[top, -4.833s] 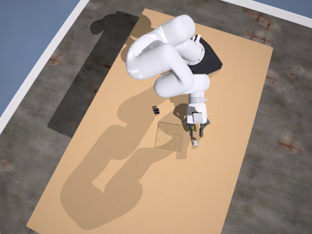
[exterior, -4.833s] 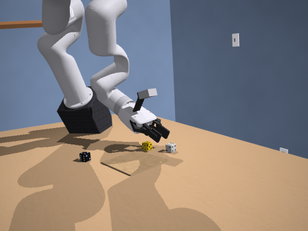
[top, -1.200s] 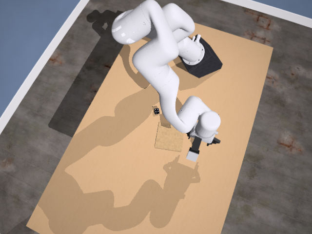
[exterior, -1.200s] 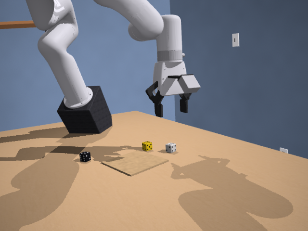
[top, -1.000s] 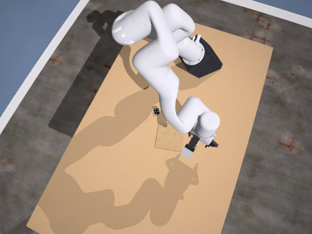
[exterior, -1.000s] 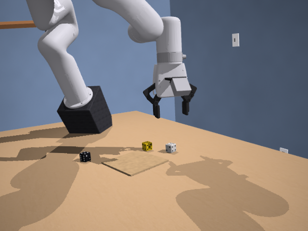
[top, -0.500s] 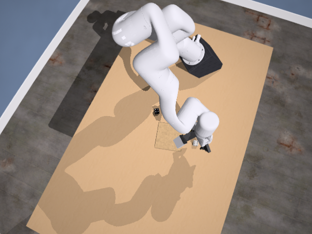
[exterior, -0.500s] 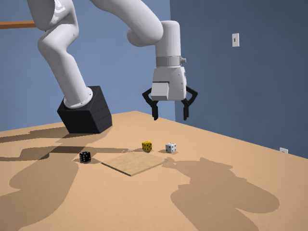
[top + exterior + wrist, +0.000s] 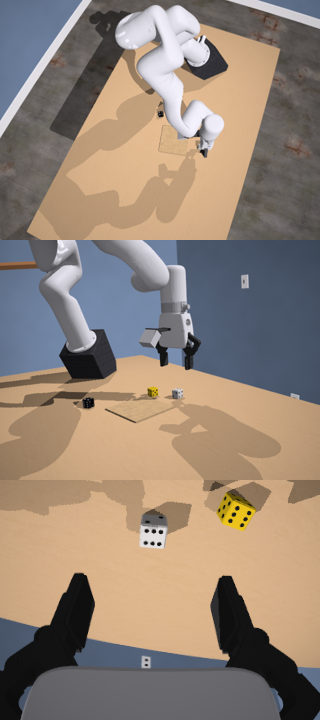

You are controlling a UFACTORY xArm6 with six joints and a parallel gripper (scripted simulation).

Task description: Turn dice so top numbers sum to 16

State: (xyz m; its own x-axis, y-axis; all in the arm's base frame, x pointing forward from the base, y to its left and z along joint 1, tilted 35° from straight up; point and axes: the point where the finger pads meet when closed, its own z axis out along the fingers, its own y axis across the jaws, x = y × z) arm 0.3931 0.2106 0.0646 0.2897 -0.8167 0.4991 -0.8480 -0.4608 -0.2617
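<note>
The white die is 9 cm below my hand. From my hand the other things lie so: tan mat 1 cm ahead, 14 cm to the right, 10 cm below; then yellow die 7 cm behind, 5 cm to the right, 9 cm below; then black die 9 cm behind, 25 cm to the right, 9 cm below.
</note>
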